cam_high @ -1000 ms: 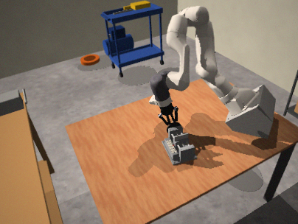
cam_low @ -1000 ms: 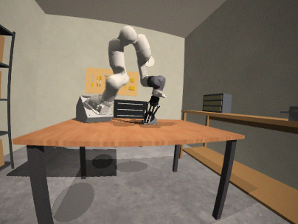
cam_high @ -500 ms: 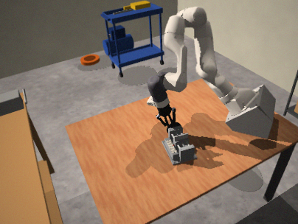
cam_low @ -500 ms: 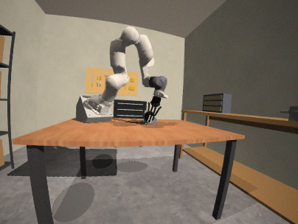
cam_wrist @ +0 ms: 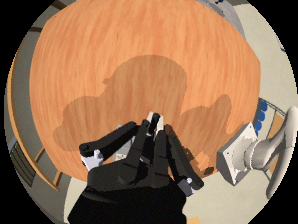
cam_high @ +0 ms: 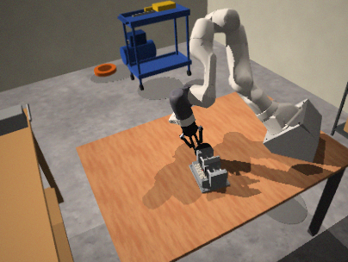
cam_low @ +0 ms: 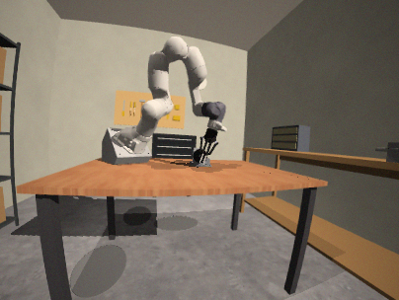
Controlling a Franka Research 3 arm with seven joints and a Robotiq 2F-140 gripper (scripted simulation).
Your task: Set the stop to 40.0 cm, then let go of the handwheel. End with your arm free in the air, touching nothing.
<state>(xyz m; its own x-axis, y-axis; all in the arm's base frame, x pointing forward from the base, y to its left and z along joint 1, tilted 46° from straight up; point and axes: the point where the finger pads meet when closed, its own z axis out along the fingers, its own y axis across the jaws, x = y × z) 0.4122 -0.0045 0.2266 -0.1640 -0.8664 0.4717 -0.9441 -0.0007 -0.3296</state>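
Now: the handwheel 20 mm to the left of my hand and 10 mm below it.
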